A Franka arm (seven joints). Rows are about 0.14 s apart.
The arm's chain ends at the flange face. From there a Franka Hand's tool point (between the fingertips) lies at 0.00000 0.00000 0.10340 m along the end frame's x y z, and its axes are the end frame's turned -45 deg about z.
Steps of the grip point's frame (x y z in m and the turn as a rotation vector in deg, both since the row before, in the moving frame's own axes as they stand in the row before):
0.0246 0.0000 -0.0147 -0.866 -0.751 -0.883
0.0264 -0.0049 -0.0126 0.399 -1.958 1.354
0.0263 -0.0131 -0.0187 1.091 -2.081 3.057
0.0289 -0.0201 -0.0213 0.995 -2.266 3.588
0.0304 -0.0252 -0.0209 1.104 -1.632 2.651
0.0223 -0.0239 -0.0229 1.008 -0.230 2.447
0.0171 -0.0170 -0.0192 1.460 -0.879 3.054
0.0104 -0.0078 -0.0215 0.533 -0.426 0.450
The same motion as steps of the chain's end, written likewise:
0.0172 -0.0195 -0.0147 -1.143 0.081 -0.883
0.0182 -0.0241 -0.0125 -1.102 -1.667 1.354
0.0134 -0.0290 -0.0186 -0.700 -2.243 3.057
0.0104 -0.0361 -0.0212 -0.899 -2.306 3.588
0.0072 -0.0399 -0.0208 -0.373 -1.935 2.651
0.0004 -0.0316 -0.0229 0.550 -0.875 2.447
0.0030 -0.0233 -0.0192 0.411 -1.654 3.054
0.0031 -0.0127 -0.0215 0.076 -0.678 0.450

